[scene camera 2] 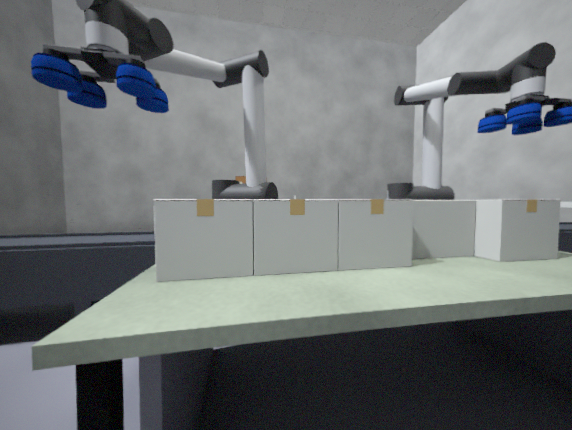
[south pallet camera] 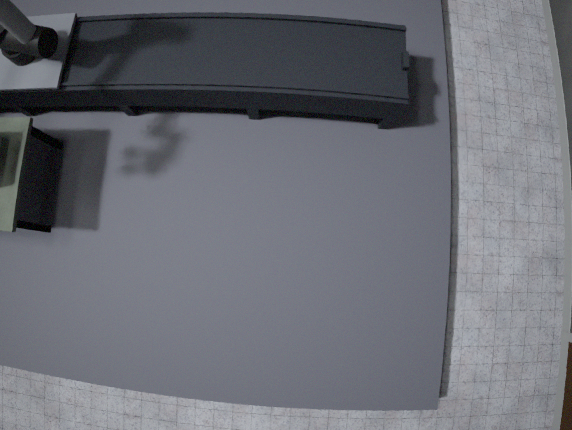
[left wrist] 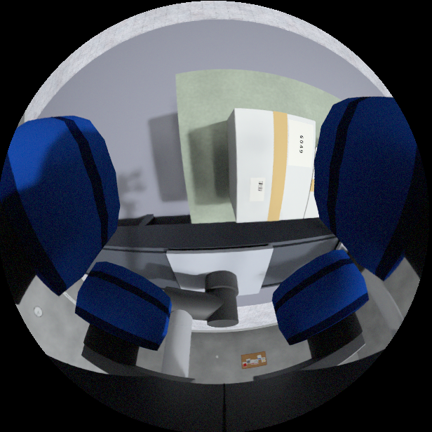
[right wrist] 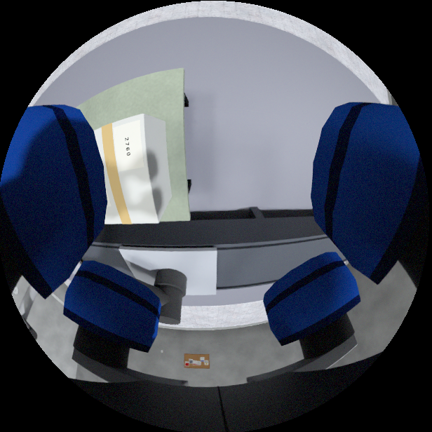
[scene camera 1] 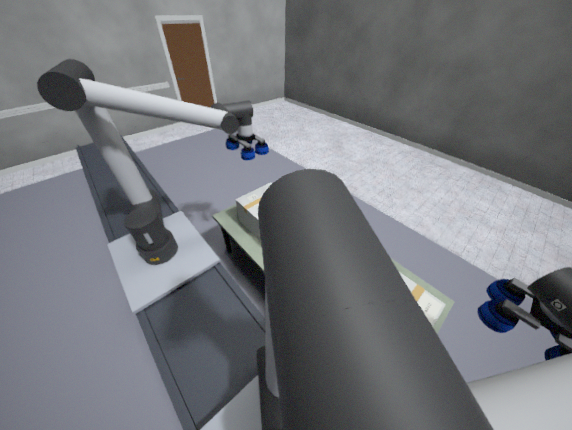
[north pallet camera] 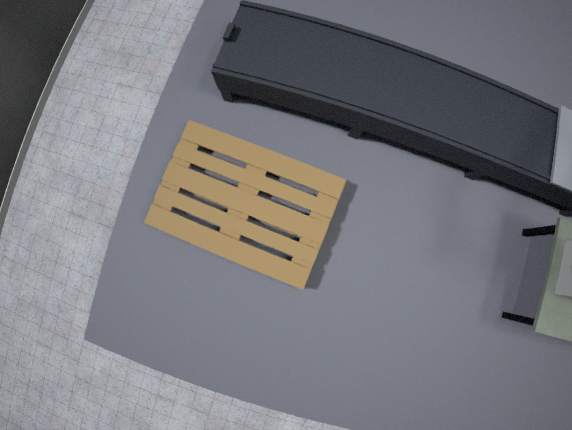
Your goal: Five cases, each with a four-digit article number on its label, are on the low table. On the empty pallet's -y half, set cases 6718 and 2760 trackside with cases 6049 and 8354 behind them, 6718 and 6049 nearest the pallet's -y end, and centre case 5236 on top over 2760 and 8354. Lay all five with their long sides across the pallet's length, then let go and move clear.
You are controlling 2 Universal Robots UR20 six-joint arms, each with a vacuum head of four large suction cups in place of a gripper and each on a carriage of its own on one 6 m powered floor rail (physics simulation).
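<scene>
Case 6049 [left wrist: 252,160] [scene camera 1: 247,217] [scene camera 2: 530,235] sits near one end of the low table [left wrist: 210,90] [scene camera 1: 230,222] [scene camera 2: 300,305]. Case 2760 [right wrist: 135,175] [scene camera 2: 205,245] stands at the other end. More white cases [scene camera 2: 295,240] [scene camera 2: 375,237] [scene camera 2: 445,230] stand between; their numbers are not readable. The pallet [north pallet camera: 265,157] is empty. My left gripper [scene camera 1: 247,145] [scene camera 2: 525,117] [left wrist: 216,215] is open, empty and raised beyond the 6049 end. My right gripper [scene camera 1: 525,320] [scene camera 2: 100,82] [right wrist: 210,215] is open, empty and raised beyond the 2760 end.
The floor rail [north pallet camera: 375,70] [south pallet camera: 240,55] [scene camera 1: 200,340] runs beside the table and pallet. The left arm's carriage [scene camera 1: 185,270] [left wrist: 220,260] and the right arm's carriage [right wrist: 205,265] are on it. A large dark arm link [scene camera 1: 340,300] hides the table's middle in scene camera 1.
</scene>
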